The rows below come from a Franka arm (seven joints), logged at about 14 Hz.
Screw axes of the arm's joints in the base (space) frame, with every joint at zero. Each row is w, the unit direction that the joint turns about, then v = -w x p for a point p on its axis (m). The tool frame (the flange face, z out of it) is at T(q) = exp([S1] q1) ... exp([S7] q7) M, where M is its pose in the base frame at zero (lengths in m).
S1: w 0 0 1 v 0 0 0
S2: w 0 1 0 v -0.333 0 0
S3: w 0 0 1 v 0 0 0
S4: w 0 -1 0 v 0.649 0 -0.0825
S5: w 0 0 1 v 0 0 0
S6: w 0 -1 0 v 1.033 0 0
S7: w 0 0 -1 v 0 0.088 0
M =
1 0 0 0.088
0 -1 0 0
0 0 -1 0.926
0 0 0 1
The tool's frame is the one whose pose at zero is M.
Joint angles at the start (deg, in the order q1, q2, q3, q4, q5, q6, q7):
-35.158 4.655 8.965 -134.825 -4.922 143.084 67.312
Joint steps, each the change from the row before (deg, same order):
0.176 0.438 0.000 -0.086 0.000 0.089 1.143
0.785 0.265 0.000 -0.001 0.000 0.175 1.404
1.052 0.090 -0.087 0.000 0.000 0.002 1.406
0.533 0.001 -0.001 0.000 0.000 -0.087 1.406
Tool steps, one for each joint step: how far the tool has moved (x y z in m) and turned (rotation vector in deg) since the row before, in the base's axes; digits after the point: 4 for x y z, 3 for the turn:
0.0002 0.0017 -0.0043 0.300 0.283 -0.959
0.0032 0.0063 -0.0021 0.136 -0.025 -0.609
0.0036 0.0079 -0.0008 0.092 -0.002 -0.437
0.0018 0.0044 -0.0002 0.079 0.004 -0.874

